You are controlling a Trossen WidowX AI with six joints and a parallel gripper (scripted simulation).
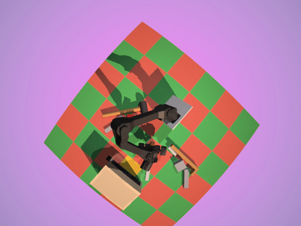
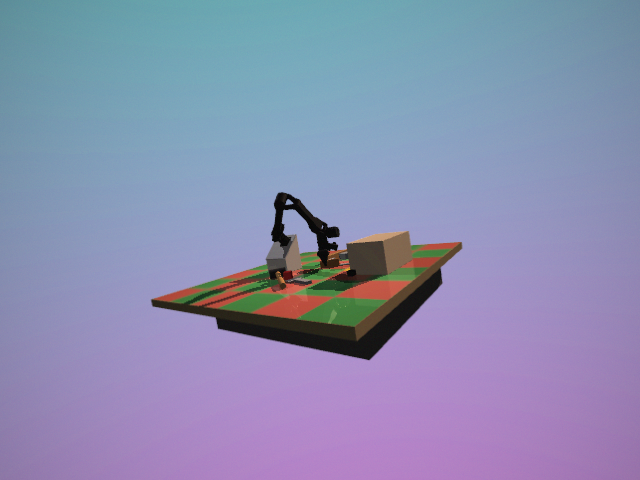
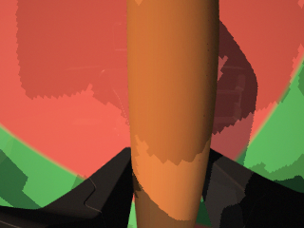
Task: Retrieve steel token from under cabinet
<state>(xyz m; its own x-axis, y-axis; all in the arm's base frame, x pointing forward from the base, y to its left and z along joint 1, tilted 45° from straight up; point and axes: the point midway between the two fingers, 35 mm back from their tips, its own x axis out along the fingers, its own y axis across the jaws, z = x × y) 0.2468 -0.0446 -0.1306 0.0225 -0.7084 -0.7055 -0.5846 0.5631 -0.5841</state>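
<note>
My gripper tip is now 8 cm past the pale bar and 13 cm to the right of it. Also, from my gripper tip: grey block 4 cm behind, 25 cm to the left, 1 cm above; grey t-shaped tool 7 cm ahead, 30 cm to the right; red cube 4 cm behind, 26 cm to the right, 1 cm above.
</note>
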